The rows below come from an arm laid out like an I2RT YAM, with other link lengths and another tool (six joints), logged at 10 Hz.
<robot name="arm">
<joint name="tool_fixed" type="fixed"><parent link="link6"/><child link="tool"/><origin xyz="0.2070 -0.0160 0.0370" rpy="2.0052 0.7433 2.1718"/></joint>
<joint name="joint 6" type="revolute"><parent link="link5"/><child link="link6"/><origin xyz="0.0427 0.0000 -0.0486"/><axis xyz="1 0 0"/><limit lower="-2.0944" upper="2.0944"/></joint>
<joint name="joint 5" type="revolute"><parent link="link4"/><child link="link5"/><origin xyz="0.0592 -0.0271 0.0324"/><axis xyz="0 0 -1"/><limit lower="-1.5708" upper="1.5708"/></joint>
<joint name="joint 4" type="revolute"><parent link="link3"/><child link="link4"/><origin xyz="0.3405 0.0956 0.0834"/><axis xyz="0 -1 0"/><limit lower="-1.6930" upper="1.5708"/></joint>
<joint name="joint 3" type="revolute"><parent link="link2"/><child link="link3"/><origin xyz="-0.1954 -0.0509 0.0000"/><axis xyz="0 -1 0"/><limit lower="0.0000" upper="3.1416"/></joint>
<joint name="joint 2" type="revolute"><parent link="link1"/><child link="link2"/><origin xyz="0.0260 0.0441 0.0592"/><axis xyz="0 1 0"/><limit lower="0.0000" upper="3.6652"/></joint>
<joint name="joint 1" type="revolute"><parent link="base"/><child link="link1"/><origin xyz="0.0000 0.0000 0.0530"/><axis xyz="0 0 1"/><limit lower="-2.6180" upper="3.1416"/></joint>
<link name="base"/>
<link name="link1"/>
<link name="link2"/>
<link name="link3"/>
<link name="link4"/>
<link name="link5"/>
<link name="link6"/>
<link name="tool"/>
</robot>
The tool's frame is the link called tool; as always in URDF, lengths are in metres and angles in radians.
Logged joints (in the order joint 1, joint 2, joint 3, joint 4, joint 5, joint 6), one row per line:
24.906 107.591 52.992 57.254 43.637 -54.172
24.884 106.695 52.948 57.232 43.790 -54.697
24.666 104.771 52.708 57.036 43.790 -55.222
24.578 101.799 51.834 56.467 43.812 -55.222
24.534 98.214 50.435 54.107 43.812 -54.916
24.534 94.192 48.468 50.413 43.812 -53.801
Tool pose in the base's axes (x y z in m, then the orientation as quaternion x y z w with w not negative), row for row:
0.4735 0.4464 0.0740 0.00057 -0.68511 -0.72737 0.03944
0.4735 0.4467 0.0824 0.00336 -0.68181 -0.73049 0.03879
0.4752 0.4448 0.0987 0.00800 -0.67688 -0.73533 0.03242
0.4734 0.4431 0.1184 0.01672 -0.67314 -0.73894 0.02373
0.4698 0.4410 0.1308 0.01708 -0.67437 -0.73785 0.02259
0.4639 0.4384 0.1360 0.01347 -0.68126 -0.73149 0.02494
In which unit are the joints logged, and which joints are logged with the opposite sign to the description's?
The joints are logged in degrees. Opposite sign: joint 5, joint 6.
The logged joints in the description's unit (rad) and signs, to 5 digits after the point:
0.43469 1.87782 0.92488 0.99927 -0.76161 0.94548
0.43431 1.86218 0.92412 0.99889 -0.76428 0.95464
0.43050 1.82860 0.91993 0.99547 -0.76428 0.96381
0.42897 1.77673 0.90467 0.98554 -0.76466 0.96381
0.42820 1.71416 0.88026 0.94435 -0.76466 0.95847
0.42820 1.64396 0.84593 0.87987 -0.76466 0.93900

